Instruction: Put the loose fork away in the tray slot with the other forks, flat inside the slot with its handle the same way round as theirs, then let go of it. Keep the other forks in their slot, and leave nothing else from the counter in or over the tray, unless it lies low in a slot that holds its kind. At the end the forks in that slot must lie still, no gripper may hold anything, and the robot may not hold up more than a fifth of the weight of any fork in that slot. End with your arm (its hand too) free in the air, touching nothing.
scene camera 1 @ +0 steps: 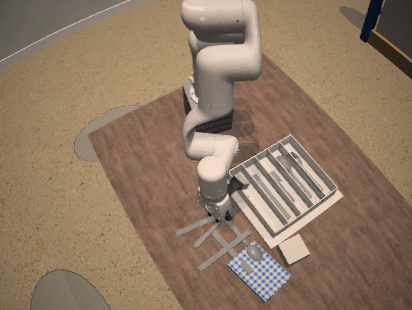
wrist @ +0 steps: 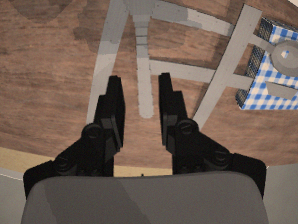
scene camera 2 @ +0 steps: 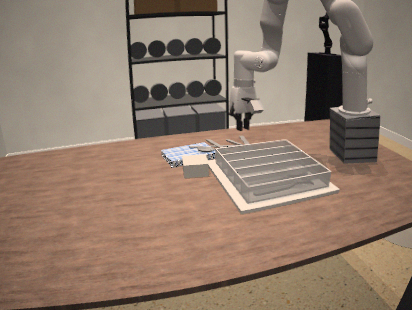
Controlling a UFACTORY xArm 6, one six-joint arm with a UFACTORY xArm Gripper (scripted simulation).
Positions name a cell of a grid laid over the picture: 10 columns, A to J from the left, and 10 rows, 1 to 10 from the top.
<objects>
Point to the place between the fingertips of the gripper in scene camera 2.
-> At F5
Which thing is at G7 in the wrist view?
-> The gripper.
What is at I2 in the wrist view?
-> A long knife.
</objects>
